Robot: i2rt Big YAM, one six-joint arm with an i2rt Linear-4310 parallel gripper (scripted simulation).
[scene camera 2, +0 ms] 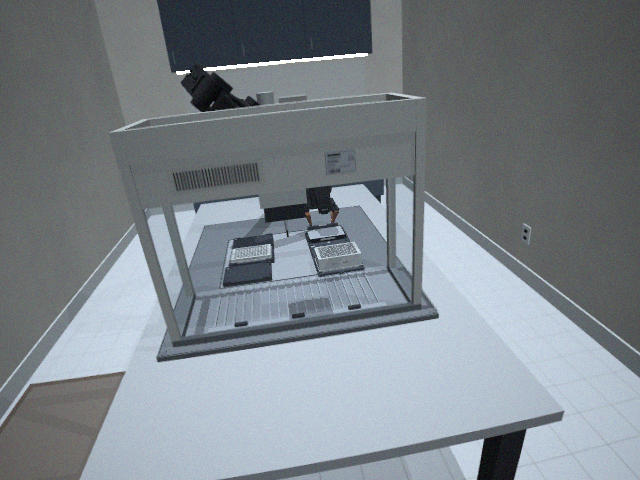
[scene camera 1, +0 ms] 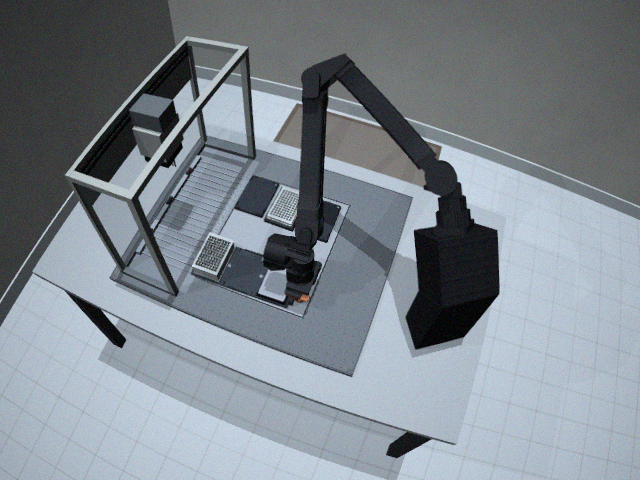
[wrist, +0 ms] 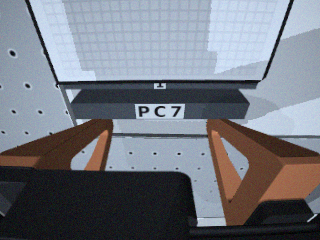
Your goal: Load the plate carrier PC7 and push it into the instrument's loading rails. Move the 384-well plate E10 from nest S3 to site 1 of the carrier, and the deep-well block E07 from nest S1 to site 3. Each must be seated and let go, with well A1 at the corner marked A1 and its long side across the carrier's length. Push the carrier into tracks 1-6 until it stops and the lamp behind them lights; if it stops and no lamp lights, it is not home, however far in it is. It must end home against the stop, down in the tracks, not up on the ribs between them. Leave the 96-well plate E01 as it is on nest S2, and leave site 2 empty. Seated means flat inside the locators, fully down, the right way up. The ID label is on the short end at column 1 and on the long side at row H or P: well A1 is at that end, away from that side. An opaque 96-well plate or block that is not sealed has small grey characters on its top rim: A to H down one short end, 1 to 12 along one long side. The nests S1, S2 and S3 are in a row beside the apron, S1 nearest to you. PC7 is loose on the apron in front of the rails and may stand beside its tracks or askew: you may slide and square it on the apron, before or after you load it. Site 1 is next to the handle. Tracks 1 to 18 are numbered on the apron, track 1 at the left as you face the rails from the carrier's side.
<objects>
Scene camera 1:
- my gripper: 303, 290
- dark carrier PC7: 245, 271
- dark nest S3: 258, 194
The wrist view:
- my gripper: 159, 119
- dark carrier PC7: 138, 100
</objects>
